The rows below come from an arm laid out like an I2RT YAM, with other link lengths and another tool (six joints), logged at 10 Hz.
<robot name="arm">
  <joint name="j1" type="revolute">
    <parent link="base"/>
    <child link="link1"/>
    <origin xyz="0 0 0.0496"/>
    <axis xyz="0 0 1"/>
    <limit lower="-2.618" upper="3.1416"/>
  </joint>
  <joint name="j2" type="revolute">
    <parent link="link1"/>
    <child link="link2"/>
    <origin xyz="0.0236 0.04 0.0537"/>
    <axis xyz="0 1 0"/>
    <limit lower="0" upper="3.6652"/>
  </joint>
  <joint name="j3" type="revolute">
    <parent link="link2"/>
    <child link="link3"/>
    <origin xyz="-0.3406 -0.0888 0"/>
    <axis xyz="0 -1 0"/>
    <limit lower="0" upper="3.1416"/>
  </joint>
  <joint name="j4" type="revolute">
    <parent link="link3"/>
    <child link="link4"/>
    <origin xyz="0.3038 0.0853 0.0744"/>
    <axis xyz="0 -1 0"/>
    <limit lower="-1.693" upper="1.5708"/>
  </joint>
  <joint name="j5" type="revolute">
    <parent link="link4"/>
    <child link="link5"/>
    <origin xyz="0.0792 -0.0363 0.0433"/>
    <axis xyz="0 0 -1"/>
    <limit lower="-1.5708" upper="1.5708"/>
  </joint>
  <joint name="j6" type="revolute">
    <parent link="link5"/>
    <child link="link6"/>
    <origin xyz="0.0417 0 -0.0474"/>
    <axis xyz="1 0 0"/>
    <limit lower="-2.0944" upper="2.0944"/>
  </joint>
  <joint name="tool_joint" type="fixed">
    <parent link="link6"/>
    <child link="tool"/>
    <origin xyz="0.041 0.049 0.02" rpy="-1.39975 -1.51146 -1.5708"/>
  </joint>
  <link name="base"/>
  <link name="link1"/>
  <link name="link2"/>
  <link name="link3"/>
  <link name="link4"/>
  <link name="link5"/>
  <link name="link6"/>
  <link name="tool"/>
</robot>
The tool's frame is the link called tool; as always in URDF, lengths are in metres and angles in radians.
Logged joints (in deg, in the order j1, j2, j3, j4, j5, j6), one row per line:
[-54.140, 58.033, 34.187, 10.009, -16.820, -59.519]
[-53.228, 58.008, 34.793, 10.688, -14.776, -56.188]
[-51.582, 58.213, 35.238, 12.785, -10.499, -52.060]
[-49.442, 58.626, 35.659, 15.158, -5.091, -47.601]
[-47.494, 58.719, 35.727, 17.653, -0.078, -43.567]
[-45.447, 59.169, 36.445, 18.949, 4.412, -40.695]
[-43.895, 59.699, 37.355, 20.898, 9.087, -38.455]
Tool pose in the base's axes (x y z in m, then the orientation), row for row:
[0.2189, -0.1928, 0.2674, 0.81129, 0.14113, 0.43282, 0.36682]
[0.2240, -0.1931, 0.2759, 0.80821, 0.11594, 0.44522, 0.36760]
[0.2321, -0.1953, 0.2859, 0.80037, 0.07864, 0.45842, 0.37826]
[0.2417, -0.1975, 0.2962, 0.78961, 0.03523, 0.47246, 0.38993]
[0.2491, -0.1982, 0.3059, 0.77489, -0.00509, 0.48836, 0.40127]
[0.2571, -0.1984, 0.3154, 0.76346, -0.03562, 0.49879, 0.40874]
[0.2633, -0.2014, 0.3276, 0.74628, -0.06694, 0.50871, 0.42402]
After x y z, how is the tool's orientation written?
As a quaternion, x y z w.
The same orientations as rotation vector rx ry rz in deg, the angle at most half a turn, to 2 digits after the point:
[119.44, 20.78, 63.72]
[118.94, 17.06, 65.52]
[117.20, 11.52, 67.13]
[114.99, 5.13, 68.80]
[112.25, -0.74, 70.74]
[110.21, -5.14, 72.00]
[106.98, -9.60, 72.92]

